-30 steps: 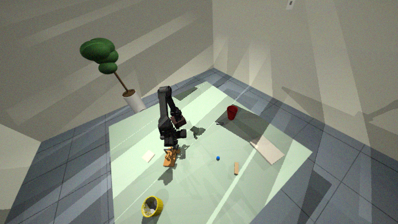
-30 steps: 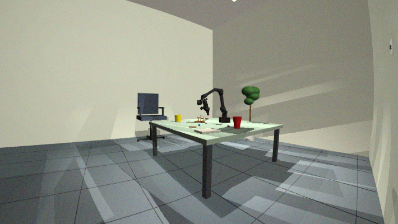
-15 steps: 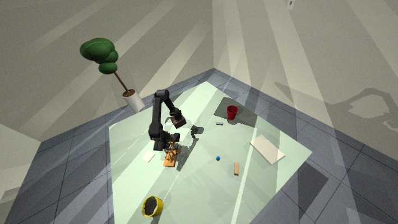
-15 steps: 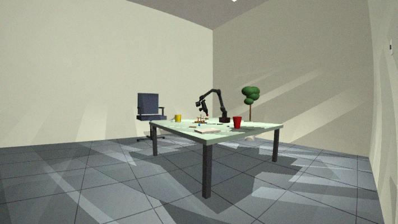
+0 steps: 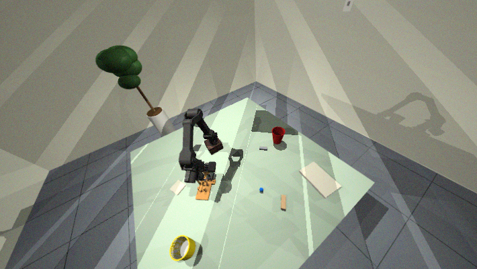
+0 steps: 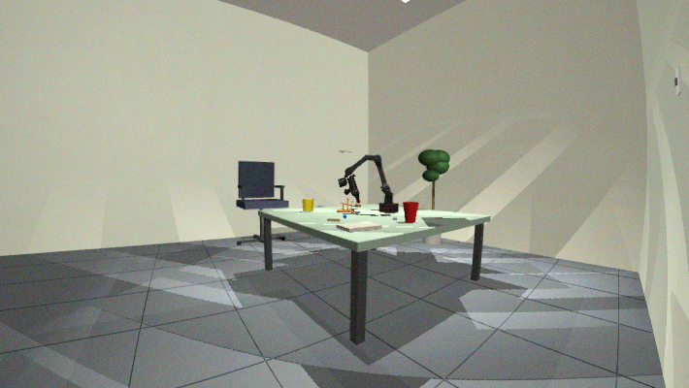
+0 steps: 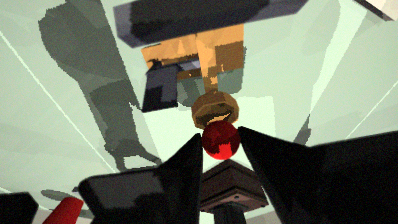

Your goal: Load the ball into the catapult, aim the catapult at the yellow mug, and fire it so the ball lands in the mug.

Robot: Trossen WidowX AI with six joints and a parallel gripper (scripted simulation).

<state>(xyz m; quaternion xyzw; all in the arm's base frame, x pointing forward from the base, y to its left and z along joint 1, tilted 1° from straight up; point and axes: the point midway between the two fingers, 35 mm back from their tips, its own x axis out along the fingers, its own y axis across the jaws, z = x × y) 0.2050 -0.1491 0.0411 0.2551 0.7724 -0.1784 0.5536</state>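
My gripper tip is now 1 cm below the red ball. From my gripper tip the other things lie so: blue ball (29 cm ahead, 24 cm to the left, 7 cm below); white card (22 cm to the right, 8 cm below, 3 cm behind); orange catapult (6 cm ahead, 3 cm below, 2 cm to the right).
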